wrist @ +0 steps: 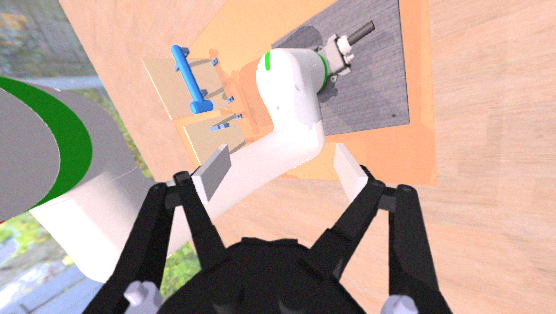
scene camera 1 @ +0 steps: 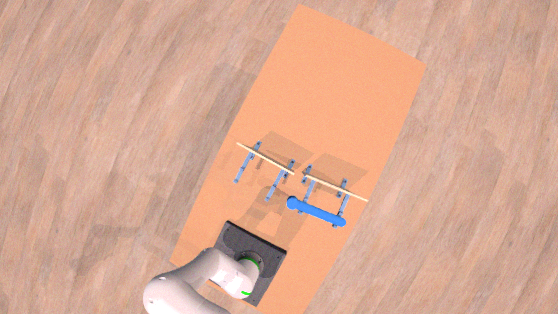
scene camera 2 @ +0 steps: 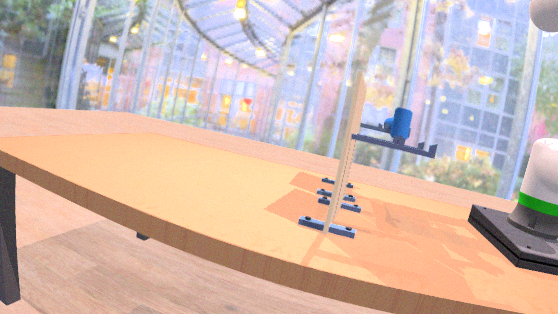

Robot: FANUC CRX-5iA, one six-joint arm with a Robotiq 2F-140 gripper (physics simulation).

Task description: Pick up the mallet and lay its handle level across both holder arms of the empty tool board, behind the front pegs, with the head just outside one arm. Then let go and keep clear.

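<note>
The blue mallet [scene camera 1: 317, 212] [scene camera 2: 402, 124] [wrist: 187, 77] lies with its handle across both arms of the other tool board [scene camera 1: 330, 185] [wrist: 159, 80]. Its head is just outside the arm nearer the empty board. The empty tool board [scene camera 1: 267, 159] [scene camera 2: 356, 105] [wrist: 200, 142] stands upright beside it, with two bare holder arms pointing to the robot's side. In scene camera 2 the boards overlap, and so do their arms. My gripper [wrist: 281, 154] is open and empty, well away from mallet and boards. It does not show in the two scene views.
The robot's dark base plate [scene camera 1: 274, 260] [scene camera 2: 490, 225] [wrist: 370, 100] is on the orange table top [scene camera 1: 340, 90] [scene camera 2: 150, 170], near the boards' arm side. My white arm [scene camera 1: 182, 292] [wrist: 295, 100] rises from it and reaches past the table edge. Blue feet support the boards.
</note>
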